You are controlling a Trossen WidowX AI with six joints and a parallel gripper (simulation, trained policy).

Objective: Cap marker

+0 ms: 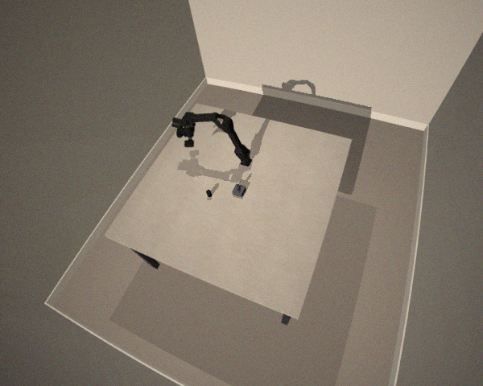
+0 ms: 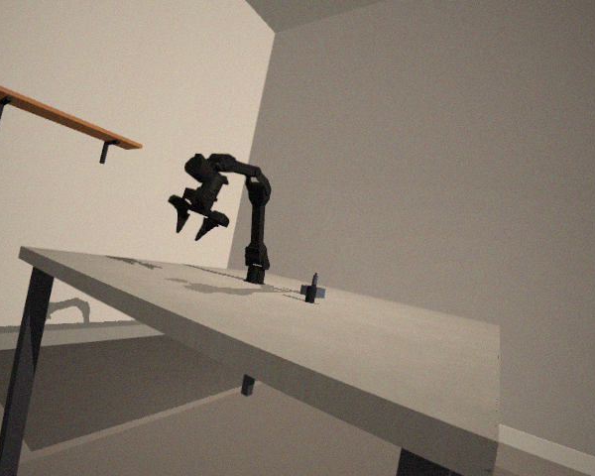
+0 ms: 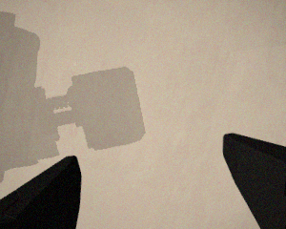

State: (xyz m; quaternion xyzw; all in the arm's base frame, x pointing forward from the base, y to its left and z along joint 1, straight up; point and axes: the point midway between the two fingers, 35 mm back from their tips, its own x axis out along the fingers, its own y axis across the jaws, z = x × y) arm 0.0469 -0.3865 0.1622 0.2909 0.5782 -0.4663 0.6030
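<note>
My gripper tip is 29 cm short of the dark cap, 27 cm to the right of it and 10 cm above it.
</note>
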